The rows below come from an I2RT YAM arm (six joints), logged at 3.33 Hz.
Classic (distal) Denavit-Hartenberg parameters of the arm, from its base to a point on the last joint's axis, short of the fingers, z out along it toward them. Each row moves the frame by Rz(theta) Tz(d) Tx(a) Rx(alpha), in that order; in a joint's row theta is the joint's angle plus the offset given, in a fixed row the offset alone. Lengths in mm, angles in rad.
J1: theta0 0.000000, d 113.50, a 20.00, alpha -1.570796
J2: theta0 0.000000, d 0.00, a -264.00, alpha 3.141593
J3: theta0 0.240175, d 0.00, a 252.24, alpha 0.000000
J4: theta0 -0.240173, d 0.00, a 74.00, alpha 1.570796
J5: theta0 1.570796, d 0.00, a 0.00, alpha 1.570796
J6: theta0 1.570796, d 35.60, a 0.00, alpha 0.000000
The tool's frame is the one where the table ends.
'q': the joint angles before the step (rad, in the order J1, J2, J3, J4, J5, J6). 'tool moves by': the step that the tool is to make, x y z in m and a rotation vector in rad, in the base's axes. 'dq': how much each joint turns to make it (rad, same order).
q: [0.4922, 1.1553, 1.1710, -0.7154, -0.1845, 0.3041]
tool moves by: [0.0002, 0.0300, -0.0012, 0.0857, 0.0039, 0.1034]
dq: [0.0955, 0.0436, 0.0015, 0.0943, -0.0533, 0.0553]
